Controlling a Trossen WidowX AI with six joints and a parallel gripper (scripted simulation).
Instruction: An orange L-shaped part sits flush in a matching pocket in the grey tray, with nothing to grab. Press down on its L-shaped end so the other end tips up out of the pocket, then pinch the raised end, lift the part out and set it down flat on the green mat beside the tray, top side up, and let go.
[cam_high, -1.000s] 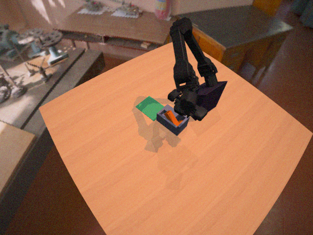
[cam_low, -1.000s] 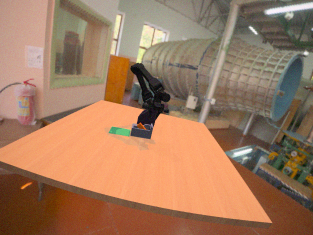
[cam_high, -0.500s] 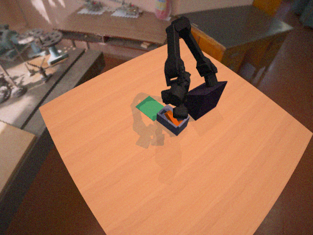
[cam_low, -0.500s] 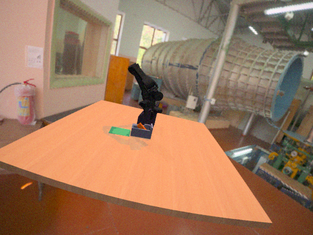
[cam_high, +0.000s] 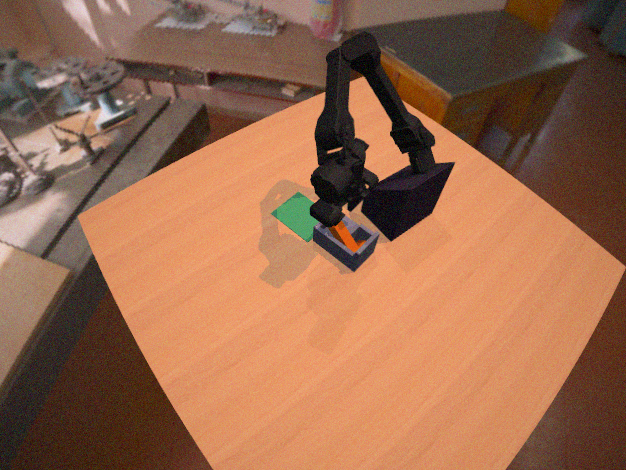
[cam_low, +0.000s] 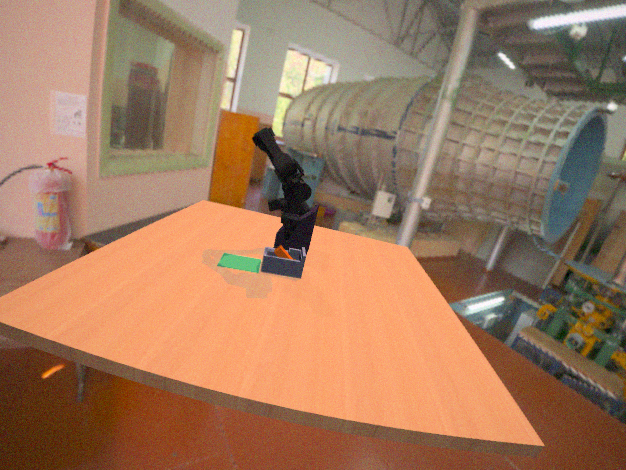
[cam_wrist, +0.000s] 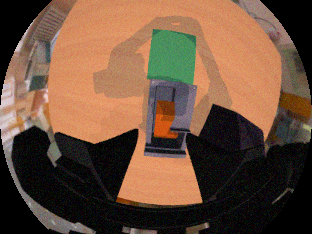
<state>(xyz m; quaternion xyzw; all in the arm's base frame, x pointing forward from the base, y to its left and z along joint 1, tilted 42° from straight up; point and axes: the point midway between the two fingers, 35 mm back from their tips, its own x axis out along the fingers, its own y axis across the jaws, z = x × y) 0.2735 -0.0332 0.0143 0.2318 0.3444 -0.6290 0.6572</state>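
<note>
Right now my gripper tip is 20 mm past the orange L-shaped part, 30 mm to the right of it and 100 mm above it. Also, from my gripper tip: green mat: 150 mm to the right, 150 mm below.
</note>
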